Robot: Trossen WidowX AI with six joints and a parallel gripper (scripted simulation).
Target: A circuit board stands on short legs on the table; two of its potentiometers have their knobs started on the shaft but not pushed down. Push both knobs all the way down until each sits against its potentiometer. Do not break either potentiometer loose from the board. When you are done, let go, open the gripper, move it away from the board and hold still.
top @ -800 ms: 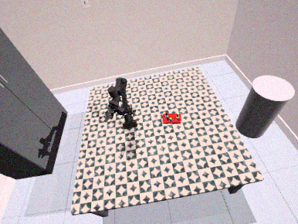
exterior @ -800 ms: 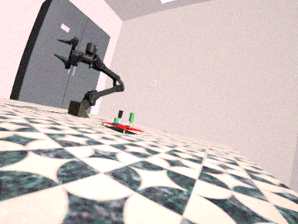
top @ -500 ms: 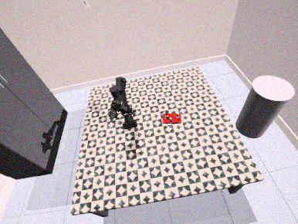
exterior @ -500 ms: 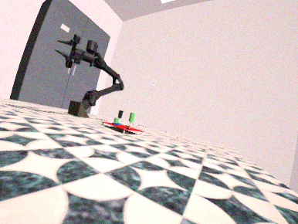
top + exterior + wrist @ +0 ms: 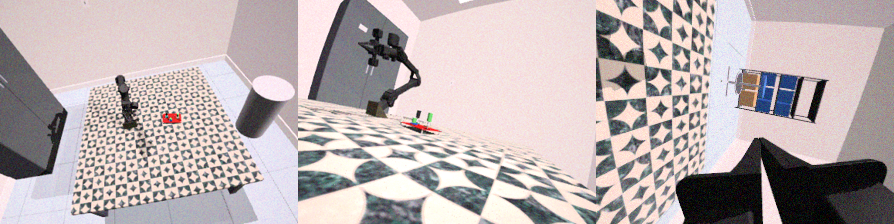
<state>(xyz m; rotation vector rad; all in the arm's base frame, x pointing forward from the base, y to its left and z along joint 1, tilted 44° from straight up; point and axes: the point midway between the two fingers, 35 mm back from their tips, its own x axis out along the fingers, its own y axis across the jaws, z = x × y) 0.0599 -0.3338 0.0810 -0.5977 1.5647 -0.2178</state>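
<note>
The dark knob lies 28 cm ahead of my gripper tip, 26 cm below it and 21 cm to the left of it. Also, from my gripper tip: green knob 37 cm ahead, 26 cm below, 18 cm to the left.
</note>
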